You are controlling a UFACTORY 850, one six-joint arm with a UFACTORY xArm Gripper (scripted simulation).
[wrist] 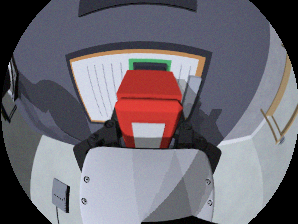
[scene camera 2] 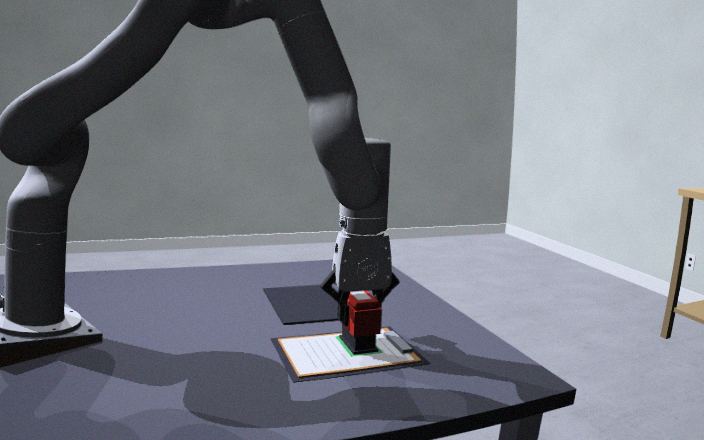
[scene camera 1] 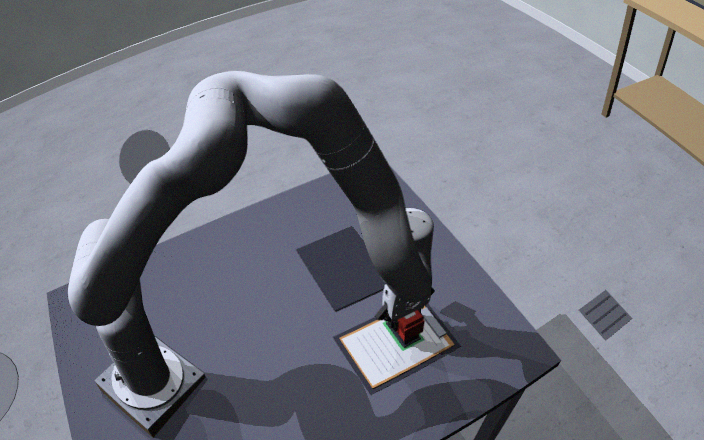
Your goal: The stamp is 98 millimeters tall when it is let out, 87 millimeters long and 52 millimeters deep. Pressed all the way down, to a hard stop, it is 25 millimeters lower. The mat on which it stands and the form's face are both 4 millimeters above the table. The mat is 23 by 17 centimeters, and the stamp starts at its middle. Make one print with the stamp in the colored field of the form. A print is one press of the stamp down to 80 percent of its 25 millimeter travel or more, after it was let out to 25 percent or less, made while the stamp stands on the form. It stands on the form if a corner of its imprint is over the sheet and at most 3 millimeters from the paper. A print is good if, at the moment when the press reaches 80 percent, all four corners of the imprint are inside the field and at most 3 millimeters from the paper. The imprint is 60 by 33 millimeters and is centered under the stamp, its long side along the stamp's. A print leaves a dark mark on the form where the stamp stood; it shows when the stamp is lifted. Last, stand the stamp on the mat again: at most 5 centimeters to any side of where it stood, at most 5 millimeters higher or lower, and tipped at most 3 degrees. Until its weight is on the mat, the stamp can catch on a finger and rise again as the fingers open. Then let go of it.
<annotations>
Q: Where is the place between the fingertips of my gripper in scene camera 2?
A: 359, 322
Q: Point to a red stamp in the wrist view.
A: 148, 109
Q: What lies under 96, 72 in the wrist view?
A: A form.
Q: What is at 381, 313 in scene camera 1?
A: My gripper.
</annotations>
